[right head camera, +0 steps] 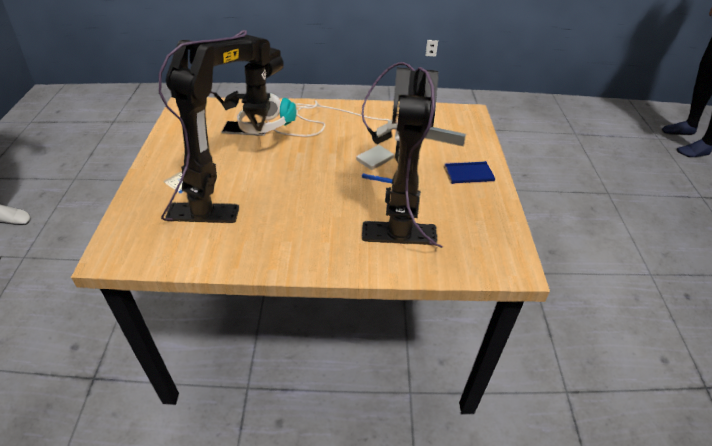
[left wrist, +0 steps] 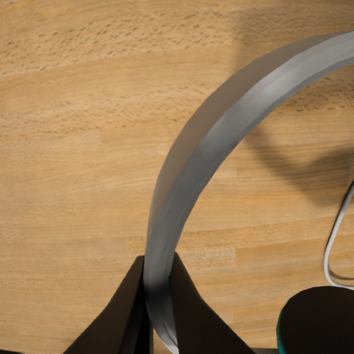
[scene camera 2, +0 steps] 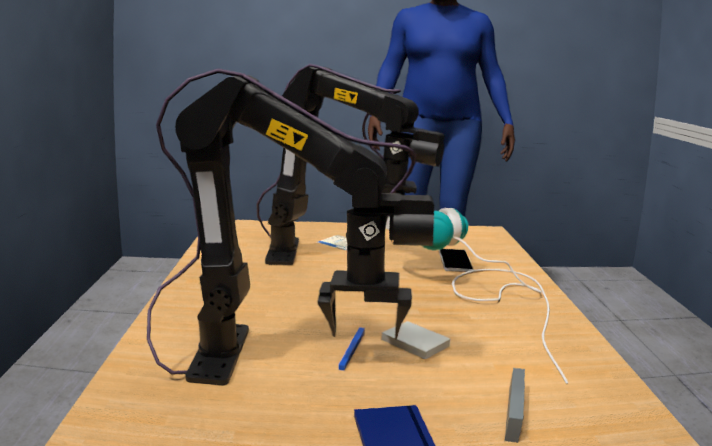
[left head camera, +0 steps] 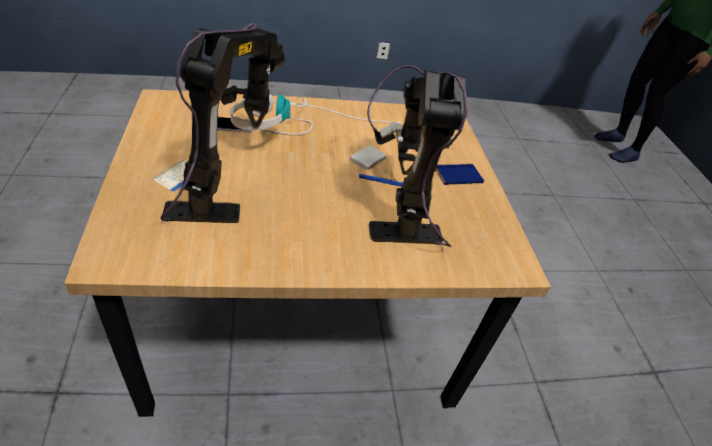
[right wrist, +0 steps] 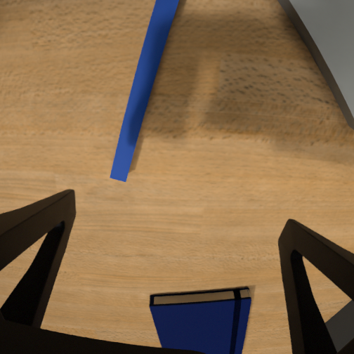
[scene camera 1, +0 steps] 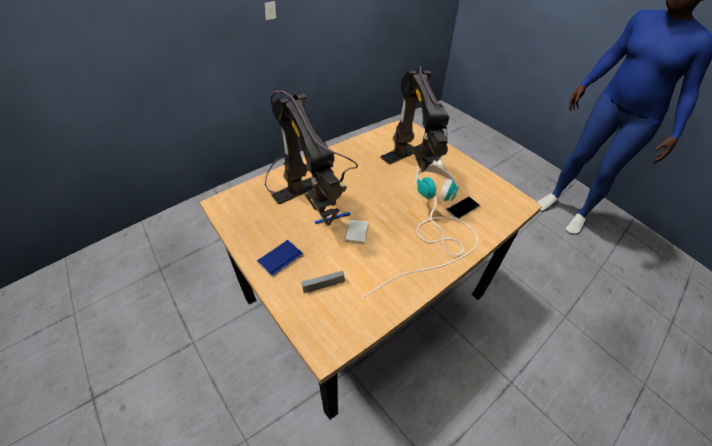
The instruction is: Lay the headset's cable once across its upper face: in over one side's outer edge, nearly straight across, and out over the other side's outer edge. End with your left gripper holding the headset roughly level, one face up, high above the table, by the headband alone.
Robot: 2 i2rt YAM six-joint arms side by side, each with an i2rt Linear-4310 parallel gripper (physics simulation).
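Frame: origin at the left arm's base, x ahead, y left, z up, level; metres.
Seen in the pictures: left gripper, between the fingertips: point(right head camera: 259, 130) point(scene camera 2: 387, 224) point(left head camera: 255, 127) point(scene camera 1: 422, 170); right gripper, between the fingertips: point(scene camera 2: 365, 336) point(left head camera: 403, 164) point(scene camera 1: 322, 217); left arm's base, origin of its link: point(right head camera: 202, 213) point(scene camera 2: 282, 251) point(left head camera: 201, 213) point(scene camera 1: 399, 154); right arm's base, origin of its link: point(right head camera: 399, 234) point(scene camera 2: 219, 353) point(left head camera: 405, 233) point(scene camera 1: 295, 191).
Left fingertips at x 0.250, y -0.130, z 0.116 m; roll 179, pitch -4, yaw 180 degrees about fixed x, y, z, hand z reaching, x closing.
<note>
Offsets run from my left fingertips to a thing's top centre. "pt": to the spot under its first point.
The white headset with teal ear cups point(left head camera: 282, 107) point(right head camera: 287, 110) point(scene camera 1: 426, 188) point(scene camera 2: 441, 230) hangs above the table, its shadow below. My left gripper point(left head camera: 256, 125) point(right head camera: 257, 127) point(left wrist: 158, 264) is shut on its headband point(left wrist: 200, 165); right-arm parts hide this grip in scene camera 2. The white cable @[pt 0.111 m down, 0.296 m ahead, 0.293 m right] point(scene camera 1: 418, 270) point(scene camera 2: 548, 315) point(left wrist: 327, 255) drops from a cup to the table and lies there in loops, its free end stretching away. No cable shows across the cups. My right gripper point(scene camera 2: 365, 336) point(right wrist: 182, 216) is open and empty above the table, near the blue pen @[0.106 m down, 0.082 m back, 0.384 m right] point(scene camera 2: 351, 348) point(right wrist: 140, 95).
A black phone @[0.108 m down, 0.184 m ahead, 0.091 m left] point(scene camera 1: 463, 208) point(scene camera 2: 456, 259) lies beside the headset's position. A grey box @[0.101 m down, 0.031 m ahead, 0.354 m right] point(left head camera: 368, 157) point(scene camera 1: 356, 231) point(scene camera 2: 415, 339) is beside the right gripper. A blue notebook @[0.104 m down, 0.028 m back, 0.647 m right] point(left head camera: 460, 173) point(scene camera 1: 280, 257), a grey bar @[0.076 m down, 0.150 m ahead, 0.586 m right] point(scene camera 1: 323, 281) point(scene camera 2: 516, 404) and a card @[0.114 m down, 0.094 m back, 0.217 m left] point(left head camera: 170, 175) also lie on the table.
</note>
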